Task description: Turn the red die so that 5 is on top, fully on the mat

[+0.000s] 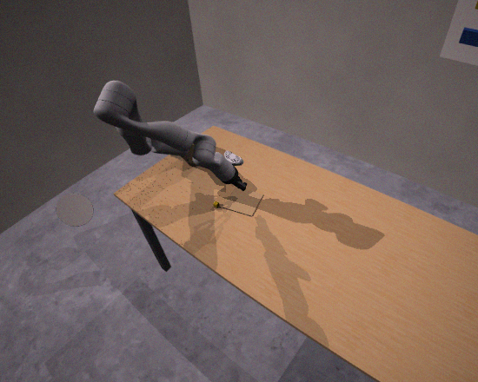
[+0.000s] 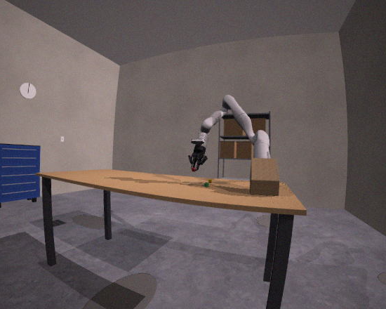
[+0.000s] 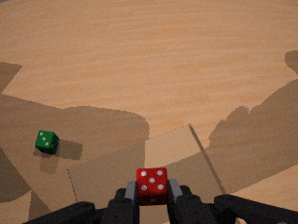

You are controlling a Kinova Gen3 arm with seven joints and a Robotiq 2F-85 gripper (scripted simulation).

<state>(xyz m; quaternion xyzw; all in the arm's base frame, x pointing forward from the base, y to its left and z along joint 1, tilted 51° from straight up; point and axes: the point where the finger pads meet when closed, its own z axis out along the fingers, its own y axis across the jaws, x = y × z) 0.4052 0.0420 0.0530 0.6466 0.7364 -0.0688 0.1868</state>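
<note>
Right now the tan mat is 1 cm to the left of my hand and 10 cm below it. Round my hand: yellow die (7 cm behind, 9 cm to the right, 9 cm below); then red die (1 cm to the left, 1 cm below); then green die (11 cm behind, 8 cm to the left, 9 cm below).
</note>
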